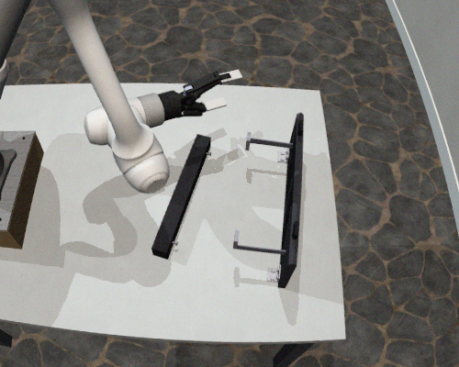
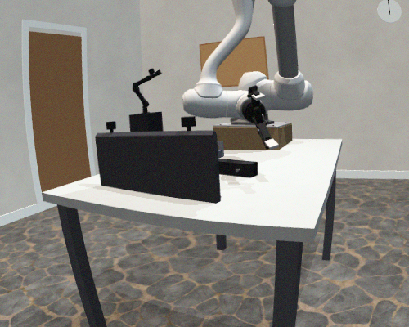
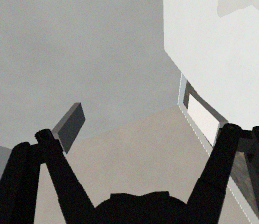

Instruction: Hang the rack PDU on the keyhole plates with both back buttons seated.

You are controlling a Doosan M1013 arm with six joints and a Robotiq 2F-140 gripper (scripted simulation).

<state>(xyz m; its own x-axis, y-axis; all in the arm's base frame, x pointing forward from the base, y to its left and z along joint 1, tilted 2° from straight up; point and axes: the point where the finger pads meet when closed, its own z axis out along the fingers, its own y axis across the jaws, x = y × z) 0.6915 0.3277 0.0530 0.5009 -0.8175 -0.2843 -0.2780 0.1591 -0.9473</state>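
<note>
Right now the rack PDU is 270 mm to the right of my hand, 150 mm below it and 80 mm behind it. Round my hand: black panel: 280 mm to the right, 190 mm ahead, 90 mm below.
</note>
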